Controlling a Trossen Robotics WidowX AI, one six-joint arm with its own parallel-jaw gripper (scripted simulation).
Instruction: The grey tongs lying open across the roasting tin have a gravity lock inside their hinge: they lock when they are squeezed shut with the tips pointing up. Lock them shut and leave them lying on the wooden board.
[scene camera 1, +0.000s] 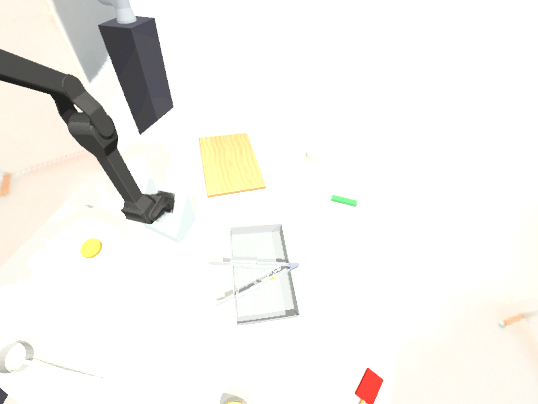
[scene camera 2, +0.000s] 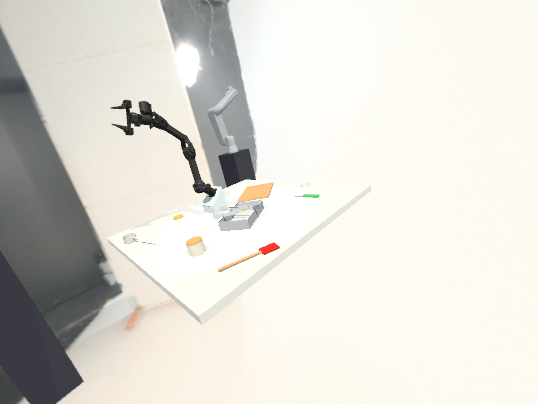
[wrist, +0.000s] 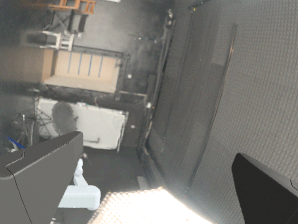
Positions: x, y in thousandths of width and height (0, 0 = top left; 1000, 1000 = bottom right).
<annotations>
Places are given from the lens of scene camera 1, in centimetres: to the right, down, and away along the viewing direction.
wooden board (scene camera 1: 428, 412): -17, -15, 96
grey roasting tin (scene camera 1: 514, 744): 2, 31, 68
The marked spots on the wooden board and the grey roasting tin are 57 cm apart.
</annotations>
